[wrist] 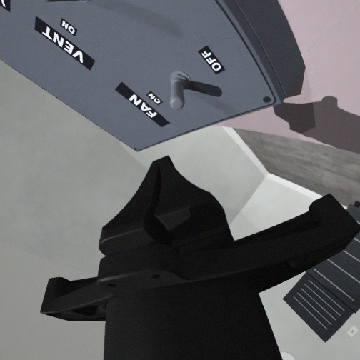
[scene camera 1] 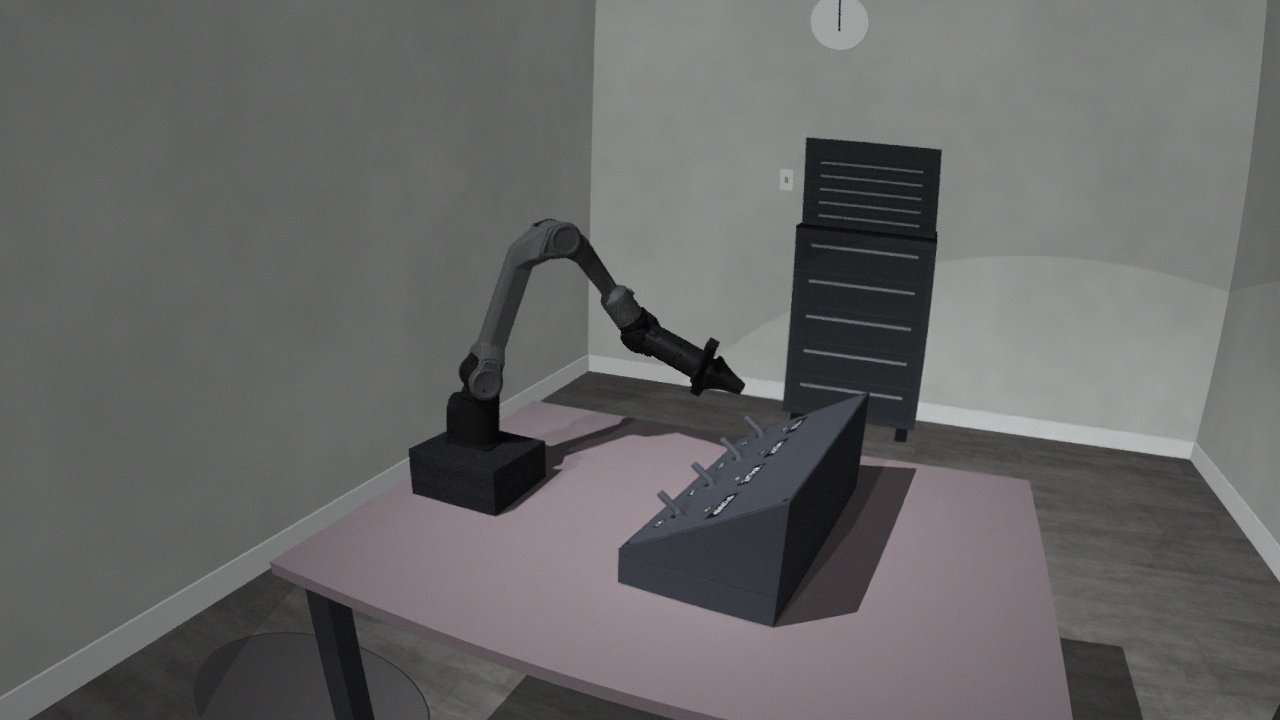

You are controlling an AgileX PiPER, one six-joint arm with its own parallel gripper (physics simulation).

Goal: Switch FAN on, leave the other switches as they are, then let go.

Observation:
I see my gripper (scene camera 1: 742,389) and a sloped switch panel (wrist: 116,70).
My gripper shows as well in the wrist view (wrist: 164,168).

